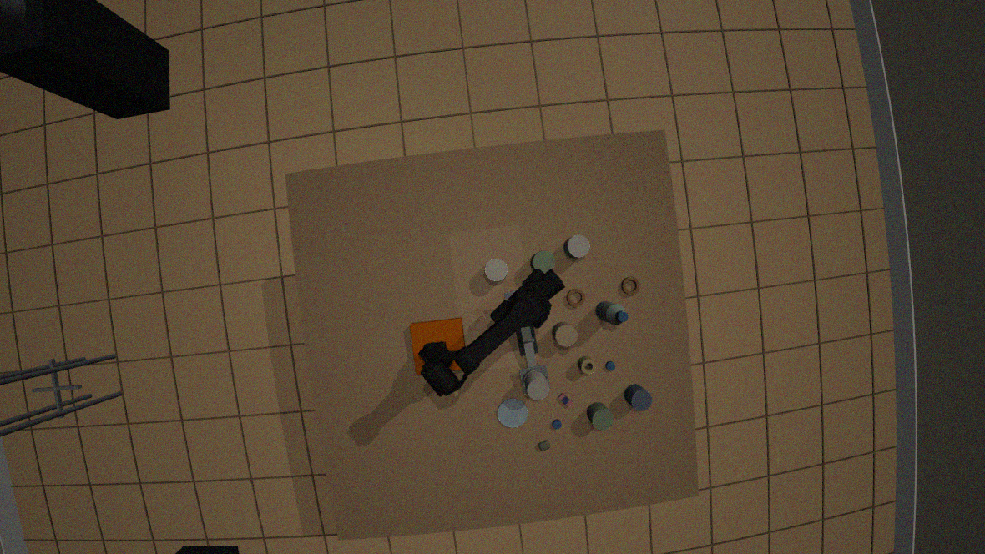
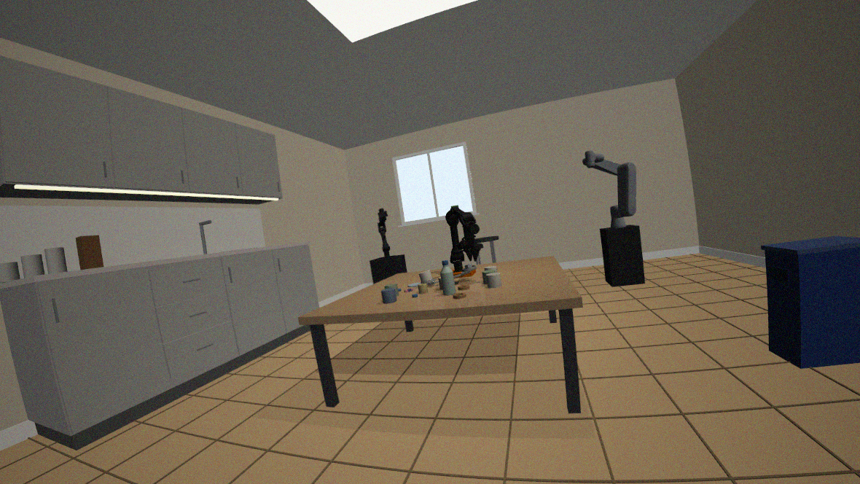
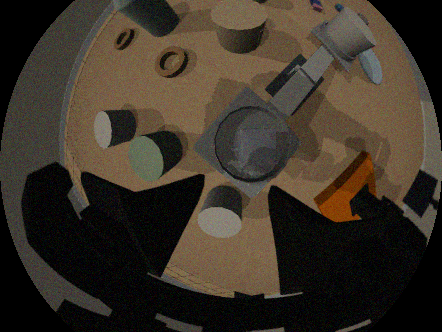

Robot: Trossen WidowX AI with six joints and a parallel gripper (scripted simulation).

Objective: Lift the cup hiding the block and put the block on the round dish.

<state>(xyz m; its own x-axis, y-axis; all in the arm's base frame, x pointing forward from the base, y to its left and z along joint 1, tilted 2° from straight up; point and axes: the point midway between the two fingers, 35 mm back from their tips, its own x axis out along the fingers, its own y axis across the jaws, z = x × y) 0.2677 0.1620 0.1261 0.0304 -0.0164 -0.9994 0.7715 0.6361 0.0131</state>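
Right now my gripper tip is 3 cm to the left of the grey block, 3 cm above it and 1 cm short of it. Round my gripper tip: grey balance: 15 cm to the right, 8 cm below, 2 cm ahead; then round light-blue dish: 39 cm to the right, 11 cm below, 5 cm behind; then tan cylinder: 14 cm to the right, 13 cm ahead, 8 cm below.
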